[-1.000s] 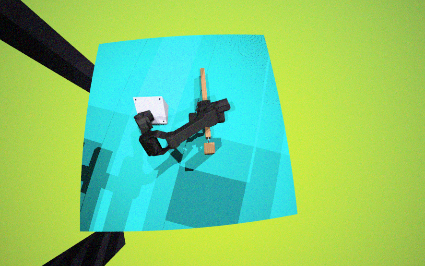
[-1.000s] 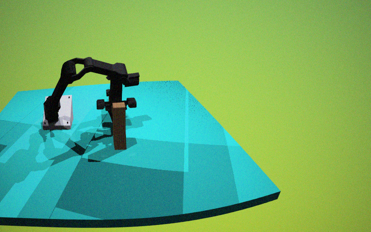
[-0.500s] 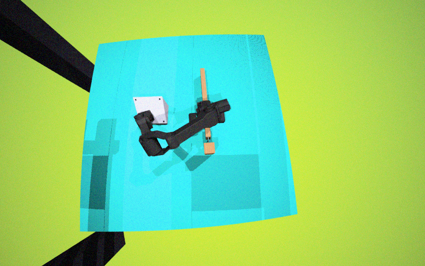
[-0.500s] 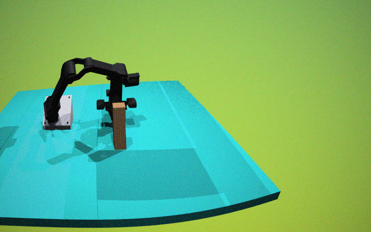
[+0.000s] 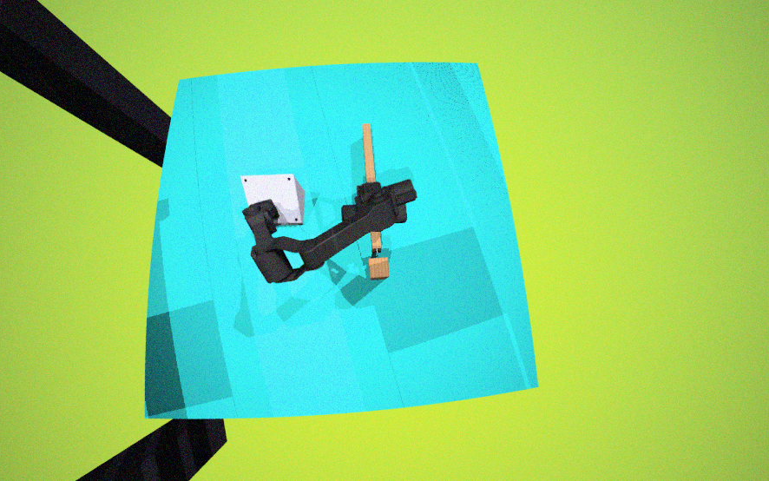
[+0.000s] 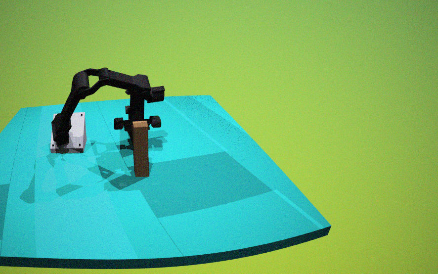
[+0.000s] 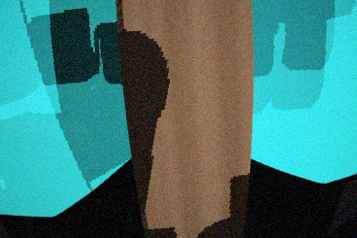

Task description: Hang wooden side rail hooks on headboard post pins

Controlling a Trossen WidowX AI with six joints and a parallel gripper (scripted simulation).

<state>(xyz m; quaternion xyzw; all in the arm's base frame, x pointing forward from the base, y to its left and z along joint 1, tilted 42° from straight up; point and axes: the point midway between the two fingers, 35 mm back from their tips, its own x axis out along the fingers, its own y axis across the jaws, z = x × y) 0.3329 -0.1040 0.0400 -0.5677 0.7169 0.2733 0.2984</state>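
The headboard post lies 2 cm behind my gripper tip, 16 cm to the right of it and 4 cm above it.
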